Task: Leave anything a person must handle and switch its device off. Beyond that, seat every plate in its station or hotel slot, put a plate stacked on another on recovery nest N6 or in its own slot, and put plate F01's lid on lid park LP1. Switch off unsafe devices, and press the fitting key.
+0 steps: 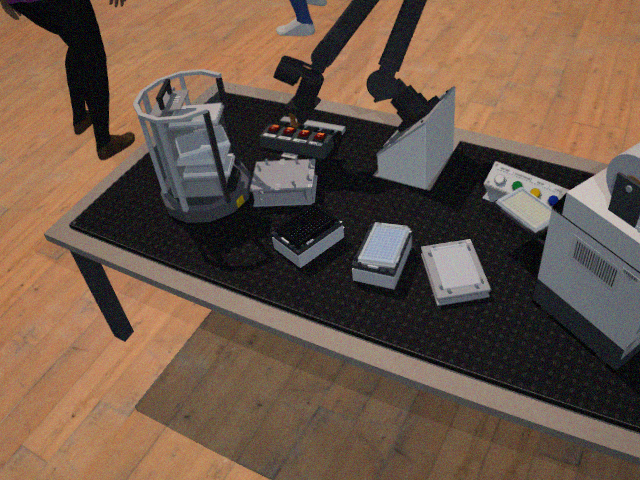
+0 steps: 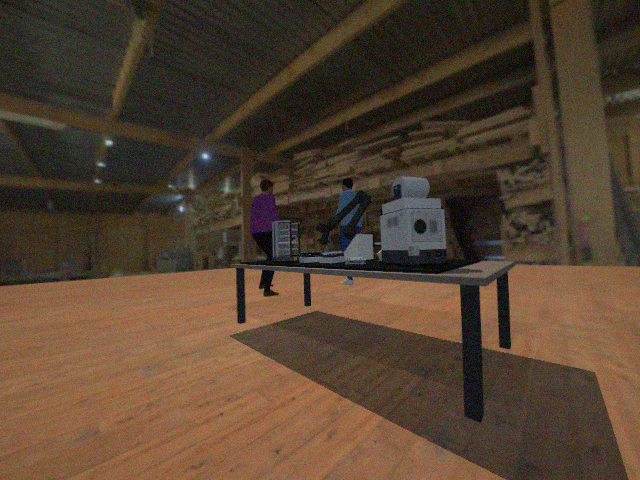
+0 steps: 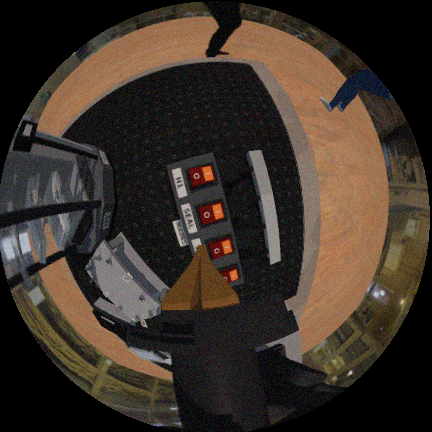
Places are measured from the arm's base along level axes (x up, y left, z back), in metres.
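Pixels of known places: gripper, fingertip midpoint: (image 1: pixel 294 126) (image 2: pixel 320 250) (image 3: pixel 202 247); arm's base, origin of the base link: (image 1: pixel 420 116) (image 2: pixel 359 241) (image 3: pixel 268 364).
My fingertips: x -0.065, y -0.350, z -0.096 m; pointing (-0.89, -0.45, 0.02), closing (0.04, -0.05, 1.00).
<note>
Ahead of a thing's pixels: the offset from my fingertips to its top centre. "pt": to the spot under its first point. Level surfaces: height alone.
The switch box {dx -0.027, dy -0.011, dz +0.052 m} (image 1: pixel 294 146) (image 3: pixel 192 160) has four red rockers, all with lit orange ends. Labels H1 and SEAL are readable; my fingers cover the lower ones. My gripper (image 1: pixel 293 121) (image 3: pixel 202 247) is shut and empty, tips over the box beside the third rocker; contact cannot be told. The hotel tower (image 1: pixel 206 210) (image 3: pixel 108 192) holds several tilted-looking plates. Nest N6 {dx -0.004, dy +0.080, dz -0.181 m} (image 1: pixel 284 175) (image 3: pixel 117 287) shows no plate. A black plate {dx -0.011, dy +0.245, dz -0.327 m} (image 1: pixel 307 226) and a pale blue plate {dx -0.002, dy +0.443, dz -0.311 m} (image 1: pixel 385 243) sit on separate devices. A yellowish plate {dx +0.046, dy +0.715, dz -0.114 m} (image 1: pixel 524 209) lies before the key box {pt dx -0.066, dy +0.585, dz +0.028 m} (image 1: pixel 491 192).
A low white station {pt dx -0.046, dy +0.604, dz -0.277 m} (image 1: pixel 455 266) stands right of the blue plate. A white wedge-shaped housing (image 1: pixel 408 157) stands by the arm. A large white machine {dx +0.376, dy +0.948, dz -0.234 m} (image 1: pixel 578 273) (image 2: pixel 413 229) is at the right. Two people (image 2: pixel 264 217) (image 2: pixel 345 206) stand beyond the table {dx -0.093 m} (image 2: pixel 480 271).
</note>
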